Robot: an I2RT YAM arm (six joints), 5 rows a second.
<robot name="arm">
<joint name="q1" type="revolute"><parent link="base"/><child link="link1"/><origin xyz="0 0 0.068"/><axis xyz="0 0 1"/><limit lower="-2.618" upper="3.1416"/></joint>
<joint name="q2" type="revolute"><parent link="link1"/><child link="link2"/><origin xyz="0.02 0.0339 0.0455"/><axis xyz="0 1 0"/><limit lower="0" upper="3.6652"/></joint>
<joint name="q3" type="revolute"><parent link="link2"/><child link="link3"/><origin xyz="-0.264 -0.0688 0"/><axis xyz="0 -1 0"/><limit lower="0" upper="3.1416"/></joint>
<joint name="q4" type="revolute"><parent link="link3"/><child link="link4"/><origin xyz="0.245 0.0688 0.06"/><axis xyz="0 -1 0"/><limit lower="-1.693" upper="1.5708"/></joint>
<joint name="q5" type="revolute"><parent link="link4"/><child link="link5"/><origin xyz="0.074 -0.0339 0.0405"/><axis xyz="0 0 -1"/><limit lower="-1.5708" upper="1.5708"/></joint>
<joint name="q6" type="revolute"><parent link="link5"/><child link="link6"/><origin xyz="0.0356 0 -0.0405"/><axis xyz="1 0 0"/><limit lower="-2.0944" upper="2.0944"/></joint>
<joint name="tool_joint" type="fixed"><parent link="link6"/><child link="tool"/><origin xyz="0 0 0" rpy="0 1.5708 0"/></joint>
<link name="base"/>
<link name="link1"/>
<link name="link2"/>
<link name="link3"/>
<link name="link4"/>
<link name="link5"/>
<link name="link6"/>
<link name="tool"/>
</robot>
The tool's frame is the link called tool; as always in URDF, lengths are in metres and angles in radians.
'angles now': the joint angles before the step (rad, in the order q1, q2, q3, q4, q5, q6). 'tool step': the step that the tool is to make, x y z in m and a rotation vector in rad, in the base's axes. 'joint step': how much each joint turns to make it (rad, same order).
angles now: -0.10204, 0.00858, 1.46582, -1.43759, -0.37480, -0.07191
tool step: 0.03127, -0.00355, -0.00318, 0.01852, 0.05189, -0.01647
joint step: -0.00117, -0.00001, -0.12437, 0.07591, 0.01524, 0.01412
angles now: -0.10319, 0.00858, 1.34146, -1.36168, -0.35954, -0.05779
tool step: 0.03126, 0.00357, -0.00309, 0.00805, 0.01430, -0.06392
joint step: -0.06334, -0.00002, -0.11827, 0.10528, 0.00037, 0.00648
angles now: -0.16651, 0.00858, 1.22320, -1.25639, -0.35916, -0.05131
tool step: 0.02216, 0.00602, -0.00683, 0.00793, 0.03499, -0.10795
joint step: -0.10909, 0.00001, -0.07707, 0.04122, -0.00114, 0.00000
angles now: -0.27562, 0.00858, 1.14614, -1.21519, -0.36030, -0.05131
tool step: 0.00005, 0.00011, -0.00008, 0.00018, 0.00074, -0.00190
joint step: -0.00150, 0.00001, 0.00000, -0.00076, 0.00040, 0.00000
